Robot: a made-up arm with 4 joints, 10 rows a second.
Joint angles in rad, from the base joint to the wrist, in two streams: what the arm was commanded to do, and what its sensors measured. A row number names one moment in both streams.
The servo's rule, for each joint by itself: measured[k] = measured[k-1] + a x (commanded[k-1-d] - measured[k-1]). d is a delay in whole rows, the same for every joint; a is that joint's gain. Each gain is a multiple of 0.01, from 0.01 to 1. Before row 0 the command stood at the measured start. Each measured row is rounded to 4 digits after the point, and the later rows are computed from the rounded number. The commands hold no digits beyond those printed.
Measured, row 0:
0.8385, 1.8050, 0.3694, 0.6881
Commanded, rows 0 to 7:
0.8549, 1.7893, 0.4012, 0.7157
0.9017, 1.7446, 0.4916, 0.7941
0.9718, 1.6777, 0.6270, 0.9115
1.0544, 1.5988, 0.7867, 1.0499
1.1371, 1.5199, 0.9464, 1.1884
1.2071, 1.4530, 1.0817, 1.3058
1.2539, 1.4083, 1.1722, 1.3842
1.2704, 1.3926, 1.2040, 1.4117
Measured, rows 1 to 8:
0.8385, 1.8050, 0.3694, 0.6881
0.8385, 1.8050, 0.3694, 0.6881
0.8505, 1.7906, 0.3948, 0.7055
0.8879, 1.7483, 0.4722, 0.7613
0.9491, 1.6833, 0.5960, 0.8559
1.0260, 1.6056, 0.7486, 0.9781
1.1071, 1.5268, 0.9068, 1.1106
1.1801, 1.4589, 1.0467, 1.2336
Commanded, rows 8 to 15:
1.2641, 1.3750, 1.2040, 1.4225
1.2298, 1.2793, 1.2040, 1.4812
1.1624, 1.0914, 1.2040, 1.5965
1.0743, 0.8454, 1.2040, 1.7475
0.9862, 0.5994, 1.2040, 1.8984
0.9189, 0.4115, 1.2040, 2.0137
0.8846, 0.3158, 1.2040, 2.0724
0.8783, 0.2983, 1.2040, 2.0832
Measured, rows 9 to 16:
1.2340, 1.4123, 1.1471, 1.3285
1.2606, 1.3942, 1.1926, 1.3809
1.2632, 1.3765, 1.2017, 1.4071
1.2388, 1.2871, 1.2035, 1.4538
1.1830, 1.1071, 1.2039, 1.5437
1.1036, 0.8663, 1.2040, 1.6721
1.0179, 0.6208, 1.2040, 1.8147
0.9456, 0.4282, 1.2040, 1.9401

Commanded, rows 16 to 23:
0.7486, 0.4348, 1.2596, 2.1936
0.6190, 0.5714, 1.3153, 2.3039
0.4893, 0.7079, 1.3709, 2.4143
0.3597, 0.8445, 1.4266, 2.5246
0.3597, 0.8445, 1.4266, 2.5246
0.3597, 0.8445, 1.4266, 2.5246
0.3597, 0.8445, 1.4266, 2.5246
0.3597, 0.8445, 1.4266, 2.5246
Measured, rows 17 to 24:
0.9011, 0.3248, 1.2040, 2.0234
0.8845, 0.3004, 1.2040, 2.0611
0.7853, 0.4240, 1.2485, 2.1446
0.6639, 0.5596, 1.3019, 2.2450
0.5364, 0.6960, 1.3571, 2.3517
0.4074, 0.8326, 1.4127, 2.4606
0.3726, 0.8435, 1.4238, 2.5009
0.3632, 0.8444, 1.4260, 2.5158

